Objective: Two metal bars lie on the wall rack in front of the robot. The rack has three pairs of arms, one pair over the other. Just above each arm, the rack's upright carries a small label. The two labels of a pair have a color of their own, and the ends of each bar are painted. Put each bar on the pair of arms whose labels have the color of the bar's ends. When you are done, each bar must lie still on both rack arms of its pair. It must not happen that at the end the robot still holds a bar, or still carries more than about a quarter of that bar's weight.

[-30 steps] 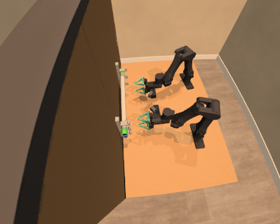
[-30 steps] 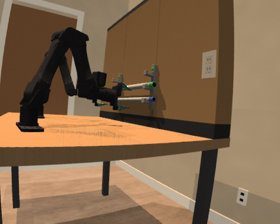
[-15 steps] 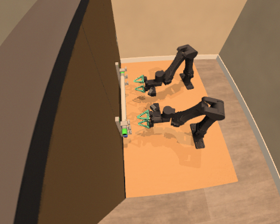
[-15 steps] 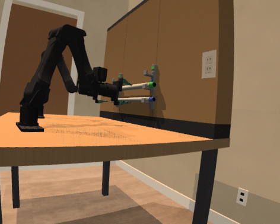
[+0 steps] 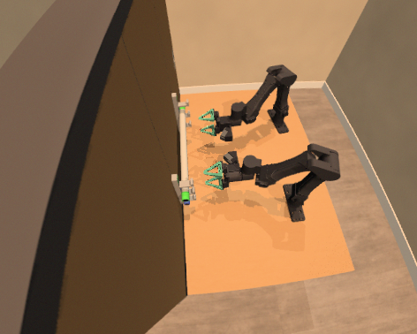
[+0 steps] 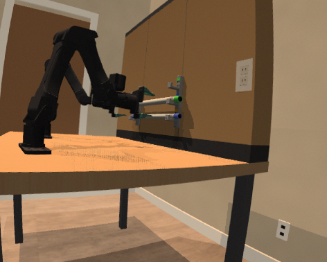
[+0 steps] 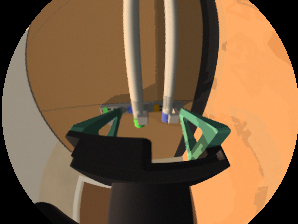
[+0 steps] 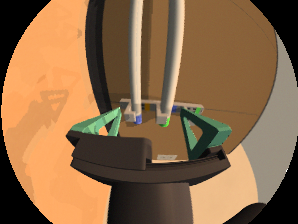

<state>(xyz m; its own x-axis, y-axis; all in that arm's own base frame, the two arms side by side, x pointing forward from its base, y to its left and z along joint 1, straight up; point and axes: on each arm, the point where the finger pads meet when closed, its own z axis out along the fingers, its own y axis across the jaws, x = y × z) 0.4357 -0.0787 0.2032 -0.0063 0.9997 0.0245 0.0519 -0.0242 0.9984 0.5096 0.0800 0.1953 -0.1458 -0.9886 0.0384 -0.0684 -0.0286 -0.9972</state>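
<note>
Now: right hand 7 cm short of the green-ended bar, 16 cm to the right of it and 4 cm below it. The rest, counted from my right hand: wall socket (17 cm ahead, 40 cm to the right, 10 cm above); brown wall panel (17 cm ahead, 16 cm to the left, 23 cm above); blue-ended bar (7 cm ahead, 15 cm to the left, 4 cm below).
The green-ended bar is 14 cm to the right of my left hand, 10 cm ahead of it and 3 cm above it. Also, from my left hand: wall socket 69 cm to the right, 20 cm ahead, 10 cm above; then brown wall panel 22 cm above, 20 cm ahead, 13 cm to the right; then blue-ended bar 14 cm to the right, 11 cm ahead, 5 cm below.
</note>
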